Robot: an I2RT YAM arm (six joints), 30 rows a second.
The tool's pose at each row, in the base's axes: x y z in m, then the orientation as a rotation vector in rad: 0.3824 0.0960 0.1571 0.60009 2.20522 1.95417; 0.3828 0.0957 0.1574 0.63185 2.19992 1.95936; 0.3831 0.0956 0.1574 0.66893 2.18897 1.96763; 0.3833 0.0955 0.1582 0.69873 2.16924 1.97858; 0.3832 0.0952 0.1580 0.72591 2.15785 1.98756; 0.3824 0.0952 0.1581 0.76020 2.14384 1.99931; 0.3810 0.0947 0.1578 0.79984 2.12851 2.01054; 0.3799 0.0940 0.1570 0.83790 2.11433 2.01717
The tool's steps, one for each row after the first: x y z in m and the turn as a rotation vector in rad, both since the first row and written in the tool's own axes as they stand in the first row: -0.0004 0.0004 -0.0002 -0.00223 -0.00899 0.02005; -0.0007 0.0004 -0.0002 -0.00825 -0.02048 0.04314; -0.0008 0.0012 -0.0003 -0.02075 -0.03294 0.06045; -0.0009 0.0010 -0.0006 -0.02795 -0.04095 0.07801; -0.0001 0.0009 -0.0009 -0.03685 -0.05026 0.10067; 0.0009 0.0003 -0.0018 -0.04568 -0.06149 0.12638; 0.0015 -0.0008 -0.0027 -0.05227 -0.07405 0.14970
